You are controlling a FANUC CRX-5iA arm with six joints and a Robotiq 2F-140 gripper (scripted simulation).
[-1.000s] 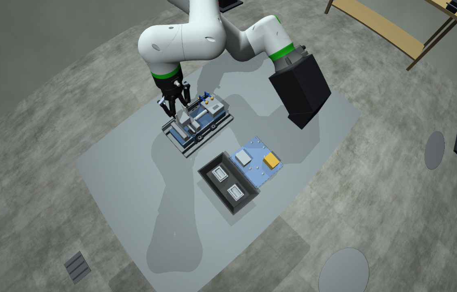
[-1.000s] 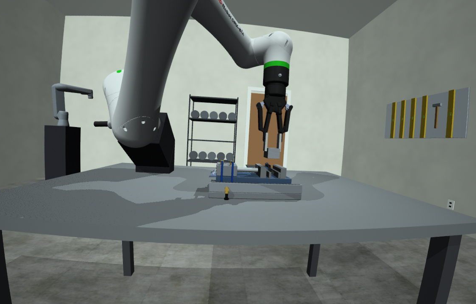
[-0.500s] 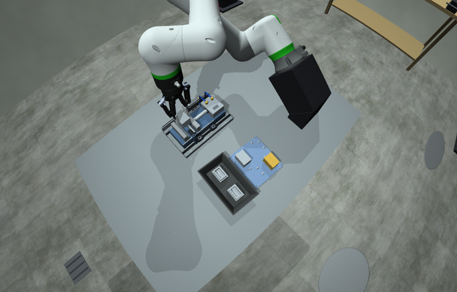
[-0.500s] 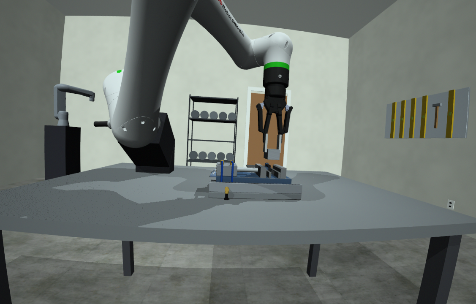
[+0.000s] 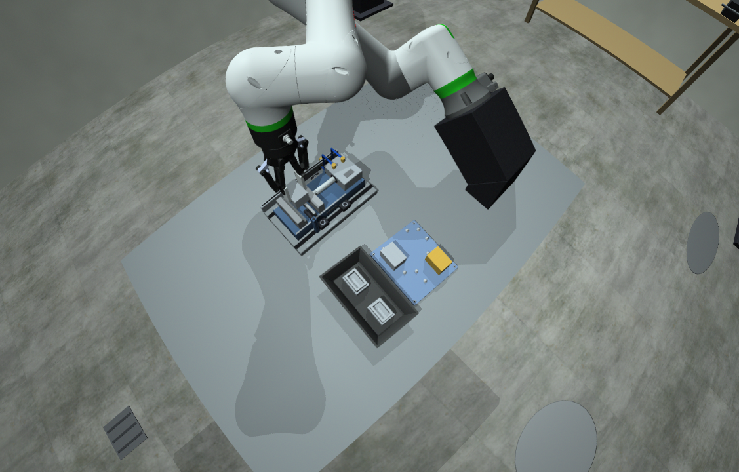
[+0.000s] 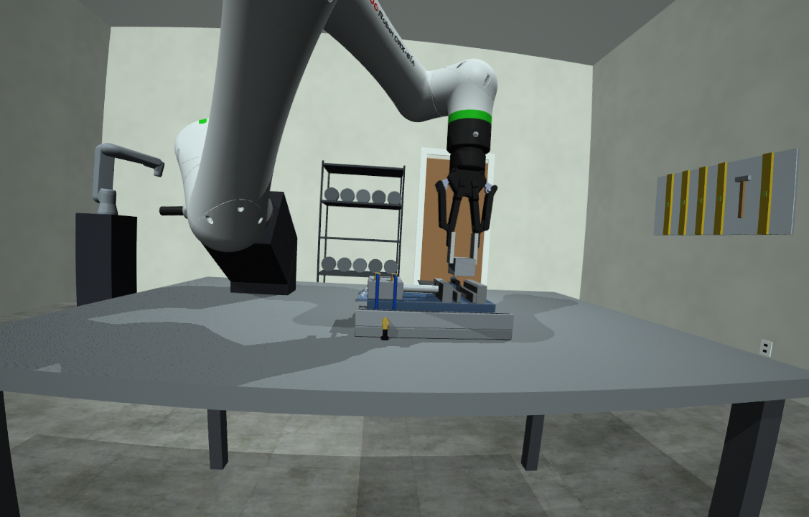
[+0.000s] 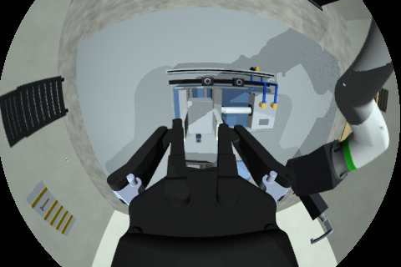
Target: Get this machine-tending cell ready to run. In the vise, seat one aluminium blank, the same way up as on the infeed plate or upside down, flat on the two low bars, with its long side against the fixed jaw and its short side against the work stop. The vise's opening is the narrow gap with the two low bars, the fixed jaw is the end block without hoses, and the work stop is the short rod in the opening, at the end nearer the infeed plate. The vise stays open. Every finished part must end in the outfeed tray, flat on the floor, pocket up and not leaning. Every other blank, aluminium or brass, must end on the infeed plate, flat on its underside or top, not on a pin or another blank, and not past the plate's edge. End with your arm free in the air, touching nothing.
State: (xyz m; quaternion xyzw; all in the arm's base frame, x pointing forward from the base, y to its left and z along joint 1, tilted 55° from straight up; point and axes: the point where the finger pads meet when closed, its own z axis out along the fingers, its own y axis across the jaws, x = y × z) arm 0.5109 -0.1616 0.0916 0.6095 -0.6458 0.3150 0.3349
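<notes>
My hand is 130 mm above the vise, 70 mm past it and 10 mm to the right of it. Also, from my hand: aluminium blank 40 mm below; then brass blank 380 mm to the left, 170 mm behind, 140 mm below.
</notes>
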